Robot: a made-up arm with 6 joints.
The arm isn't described. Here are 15 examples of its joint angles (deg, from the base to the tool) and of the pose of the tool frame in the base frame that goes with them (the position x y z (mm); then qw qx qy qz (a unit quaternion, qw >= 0)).
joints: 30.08 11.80 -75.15 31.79 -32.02 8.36
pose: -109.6 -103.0 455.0 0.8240 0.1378 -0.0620 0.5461
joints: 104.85 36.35 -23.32 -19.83 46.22 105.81
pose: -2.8 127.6 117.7 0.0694 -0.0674 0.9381 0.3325
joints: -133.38 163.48 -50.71 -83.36 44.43 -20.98
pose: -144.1 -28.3 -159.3 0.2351 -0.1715 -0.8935 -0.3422
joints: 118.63 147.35 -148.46 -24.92 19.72 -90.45
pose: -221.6 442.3 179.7 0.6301 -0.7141 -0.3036 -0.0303
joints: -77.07 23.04 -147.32 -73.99 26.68 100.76
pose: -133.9 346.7 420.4 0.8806 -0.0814 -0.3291 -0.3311
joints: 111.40 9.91 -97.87 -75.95 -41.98 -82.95
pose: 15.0 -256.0 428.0 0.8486 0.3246 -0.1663 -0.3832
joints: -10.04 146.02 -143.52 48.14 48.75 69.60
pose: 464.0 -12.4 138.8 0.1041 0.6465 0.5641 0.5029
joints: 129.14 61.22 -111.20 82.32 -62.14 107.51
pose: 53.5 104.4 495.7 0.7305 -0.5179 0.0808 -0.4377
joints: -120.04 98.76 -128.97 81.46 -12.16 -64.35
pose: -173.8 -249.7 474.4 0.5168 0.4469 0.0755 -0.7263
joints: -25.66 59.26 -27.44 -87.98 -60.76 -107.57
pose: 189.7 27.4 170.9 0.2386 -0.7460 -0.1998 -0.5887
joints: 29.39 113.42 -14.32 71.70 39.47 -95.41
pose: 30.2 102.0 -34.7 0.1554 0.4085 -0.8432 -0.3131
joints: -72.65 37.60 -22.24 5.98 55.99 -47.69
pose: 41.0 -95.6 95.5 0.1437 0.2305 0.9501 -0.1535
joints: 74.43 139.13 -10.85 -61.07 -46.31 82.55
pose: -57.2 83.5 -75.4 0.2992 0.3288 -0.8813 -0.1606
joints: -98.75 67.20 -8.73 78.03 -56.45 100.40
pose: -119.3 -118.8 87.7 0.5650 0.4244 -0.7004 -0.1008
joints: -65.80 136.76 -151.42 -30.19 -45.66 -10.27
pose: 203.3 -345.0 381.2 0.6579 -0.0993 0.2855 -0.6898
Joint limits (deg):
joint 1: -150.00..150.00
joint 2: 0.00..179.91
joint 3: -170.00..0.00
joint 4: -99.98..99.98
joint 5: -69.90..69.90
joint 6: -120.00..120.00
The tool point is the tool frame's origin. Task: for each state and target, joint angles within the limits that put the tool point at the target. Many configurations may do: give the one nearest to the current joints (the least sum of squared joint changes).
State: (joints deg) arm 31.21 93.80 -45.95 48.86 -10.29 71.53
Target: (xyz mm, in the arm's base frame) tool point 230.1 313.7 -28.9
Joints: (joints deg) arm 56.02 137.29 -81.12 45.77 -10.18 71.53
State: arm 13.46 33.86 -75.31 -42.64 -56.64 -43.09
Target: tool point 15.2 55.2 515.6
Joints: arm 10.41 50.16 -90.67 -35.28 -46.76 -43.09
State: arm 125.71 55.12 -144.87 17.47 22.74 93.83
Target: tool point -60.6 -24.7 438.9
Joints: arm 134.11 41.57 -106.79 32.67 66.53 93.83
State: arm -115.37 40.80 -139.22 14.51 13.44 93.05
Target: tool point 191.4 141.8 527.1
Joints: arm -141.29 38.71 -144.11 17.74 13.97 93.05
